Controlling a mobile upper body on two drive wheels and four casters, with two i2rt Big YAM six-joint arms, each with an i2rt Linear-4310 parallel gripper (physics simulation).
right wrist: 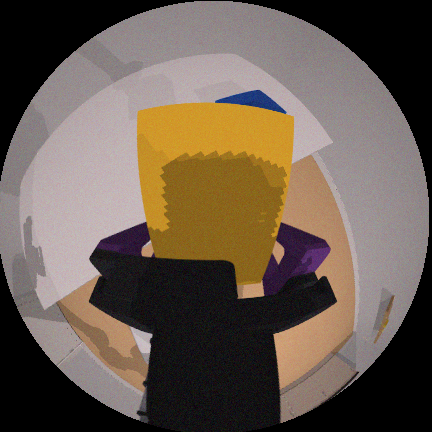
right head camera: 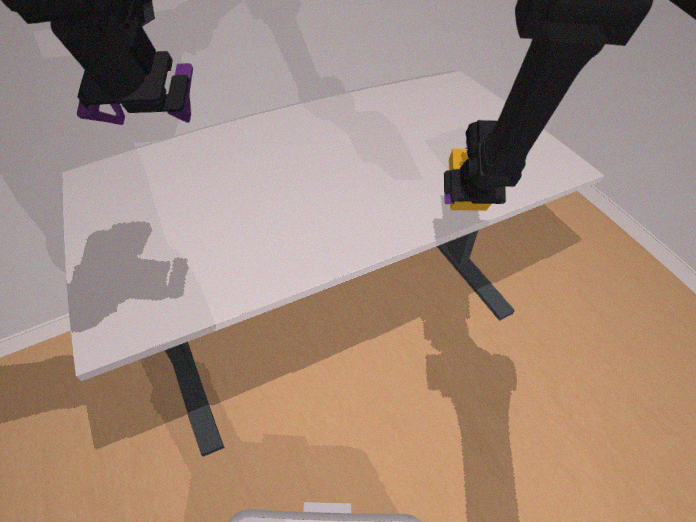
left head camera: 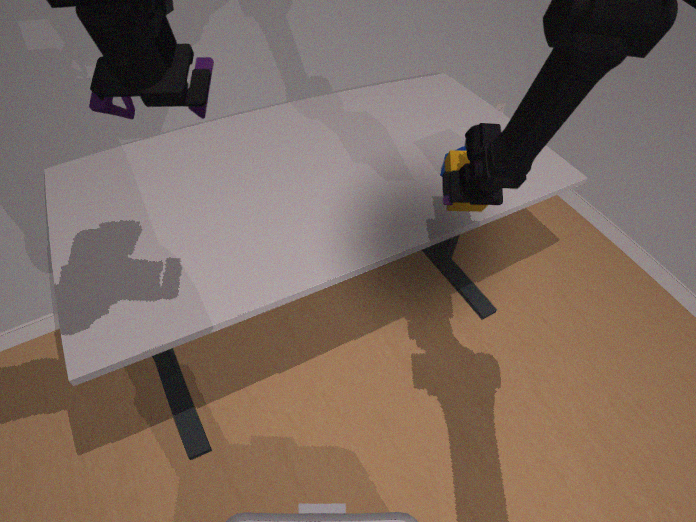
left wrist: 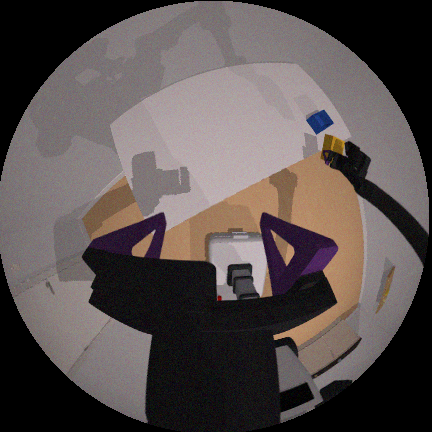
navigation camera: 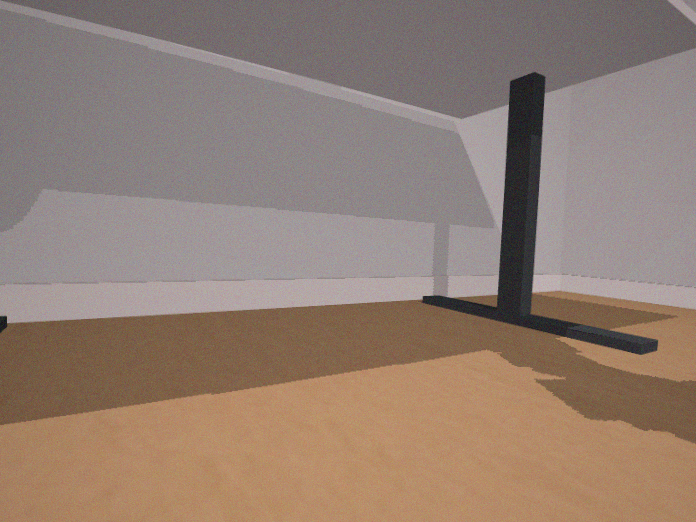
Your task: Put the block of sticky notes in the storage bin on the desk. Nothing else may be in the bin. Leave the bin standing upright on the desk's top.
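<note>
The yellow block of sticky notes is held between the fingers of my right gripper, above the right part of the desk. The blue storage bin is on the right end of the desk, largely hidden behind the block and gripper in the left head and right wrist views. Its inside cannot be made out. My left gripper is open and empty, high near the desk's far left edge.
Dark desk legs stand on the wooden floor under the desk. A wall runs behind it. The pale robot base is in front. A picture hangs on the side wall.
</note>
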